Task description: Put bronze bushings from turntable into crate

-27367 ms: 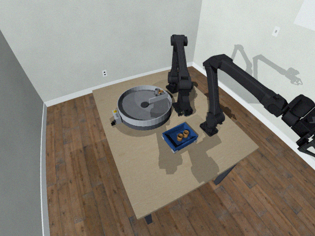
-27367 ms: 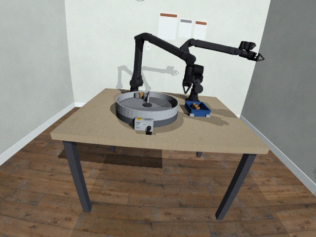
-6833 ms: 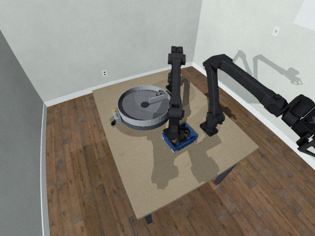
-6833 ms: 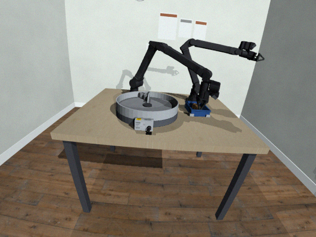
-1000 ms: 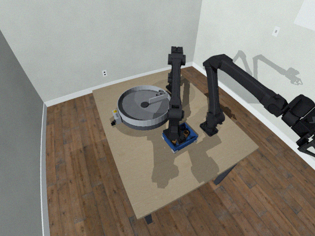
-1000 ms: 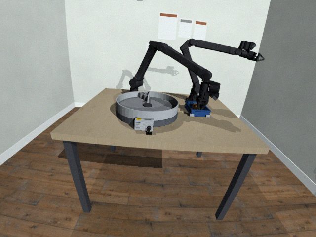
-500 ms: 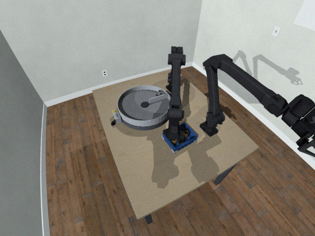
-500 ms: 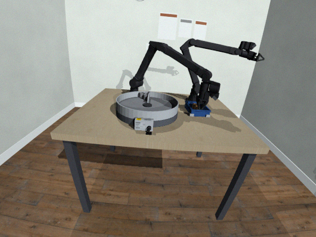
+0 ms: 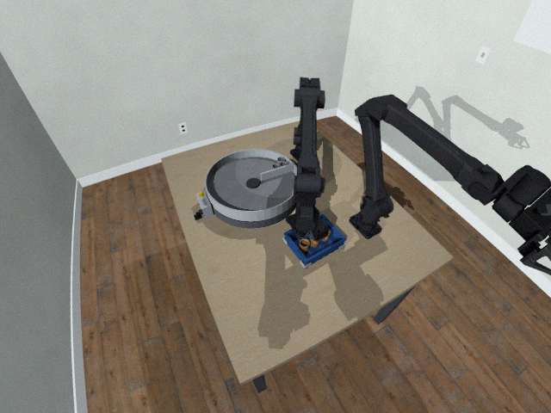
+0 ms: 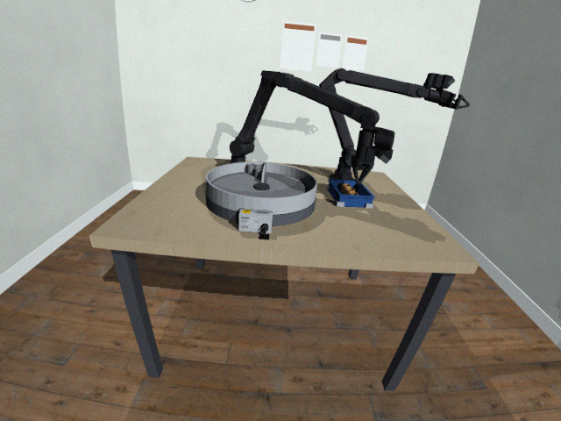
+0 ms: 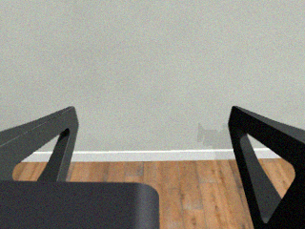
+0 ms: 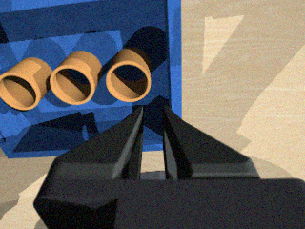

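Right now the blue crate is 8 cm below my right hand, 7 cm behind it and 1 cm to the right of it.
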